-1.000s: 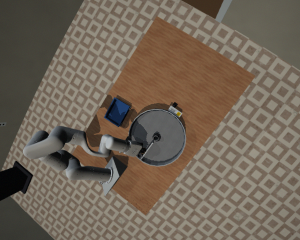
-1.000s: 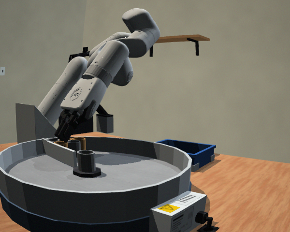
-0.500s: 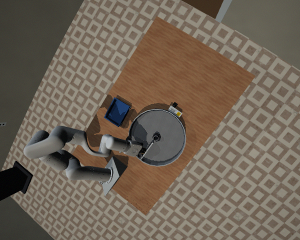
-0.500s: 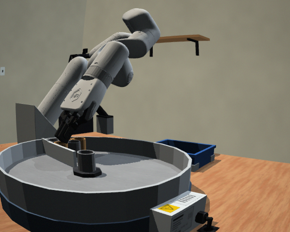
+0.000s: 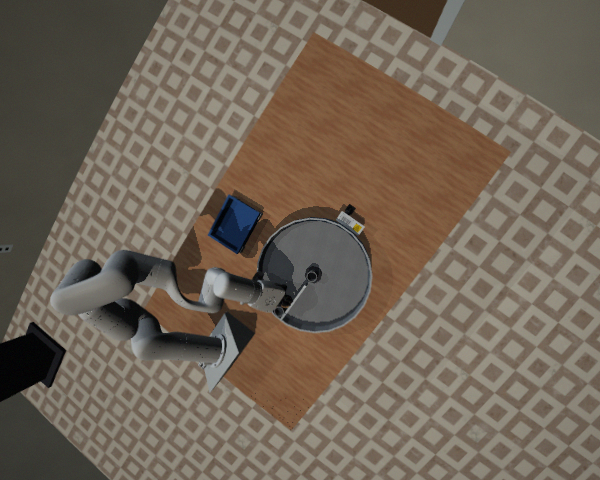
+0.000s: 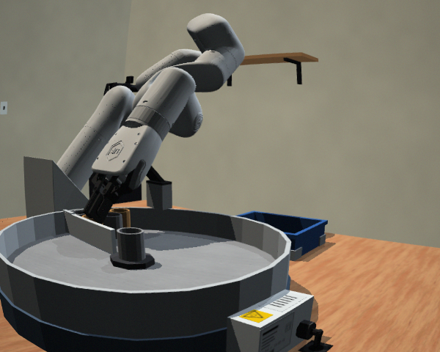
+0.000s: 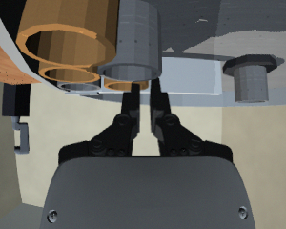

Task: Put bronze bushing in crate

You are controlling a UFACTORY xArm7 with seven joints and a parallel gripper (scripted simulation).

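The blue crate lies 12 cm ahead of my hand, 34 cm to the left of it and 8 cm below it. The rest, counted from my hand: grey turning table (12 cm ahead, 3 cm to the right, 6 cm below).
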